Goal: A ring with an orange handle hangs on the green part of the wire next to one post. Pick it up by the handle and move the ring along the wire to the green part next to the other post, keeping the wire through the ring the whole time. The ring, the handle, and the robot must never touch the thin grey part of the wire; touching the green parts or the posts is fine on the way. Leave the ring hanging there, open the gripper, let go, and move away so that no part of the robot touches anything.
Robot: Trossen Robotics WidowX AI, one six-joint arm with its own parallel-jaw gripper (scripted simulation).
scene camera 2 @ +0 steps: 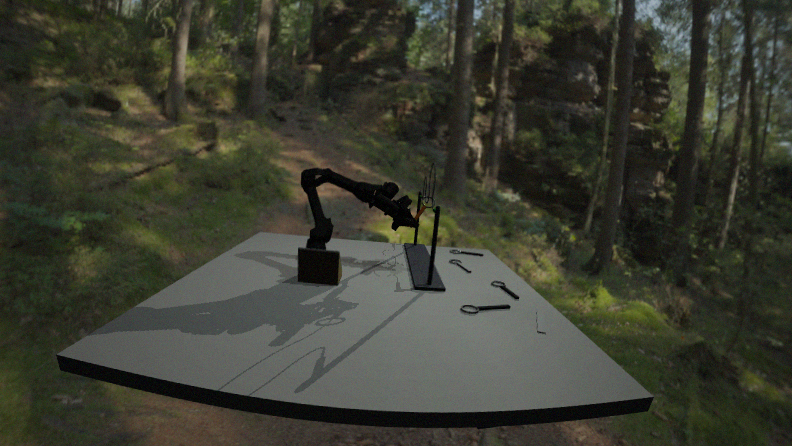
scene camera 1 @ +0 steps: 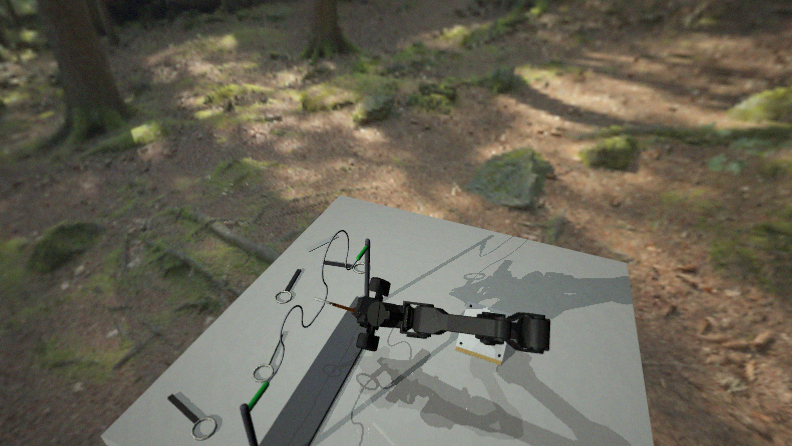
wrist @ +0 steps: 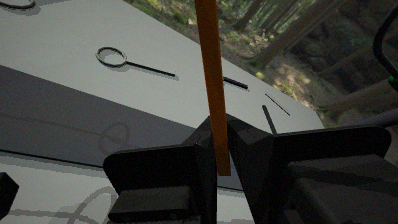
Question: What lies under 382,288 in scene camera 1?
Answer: The gripper.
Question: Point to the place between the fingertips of the gripper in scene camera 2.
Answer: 418,226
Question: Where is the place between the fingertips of the gripper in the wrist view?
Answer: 218,119
